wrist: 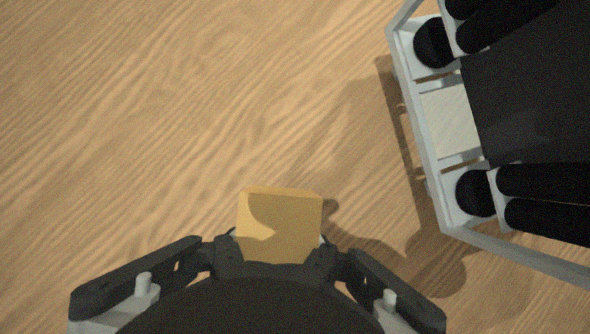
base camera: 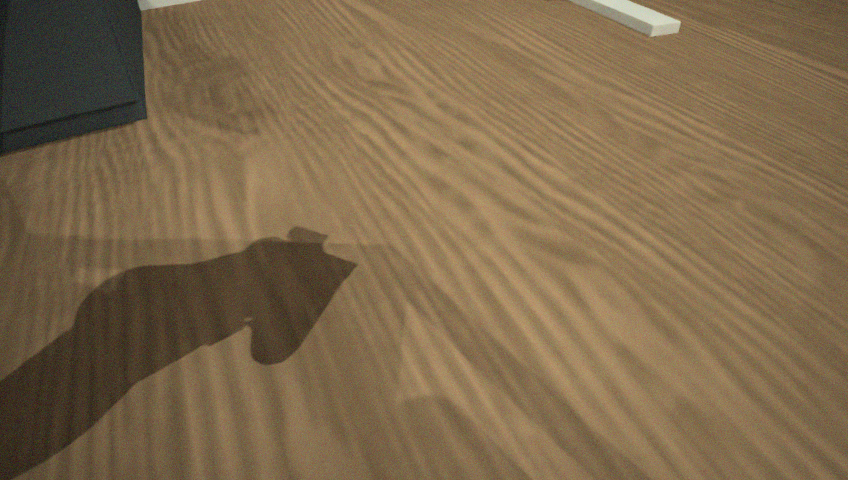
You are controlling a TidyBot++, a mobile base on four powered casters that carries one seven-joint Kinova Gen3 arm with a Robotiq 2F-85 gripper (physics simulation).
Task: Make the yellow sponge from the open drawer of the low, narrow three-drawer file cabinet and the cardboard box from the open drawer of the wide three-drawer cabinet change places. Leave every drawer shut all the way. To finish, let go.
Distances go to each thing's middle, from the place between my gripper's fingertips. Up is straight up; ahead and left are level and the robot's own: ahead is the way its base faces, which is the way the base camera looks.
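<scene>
The cardboard box [wrist: 276, 225] is sitting 2 cm above my hand.
</scene>
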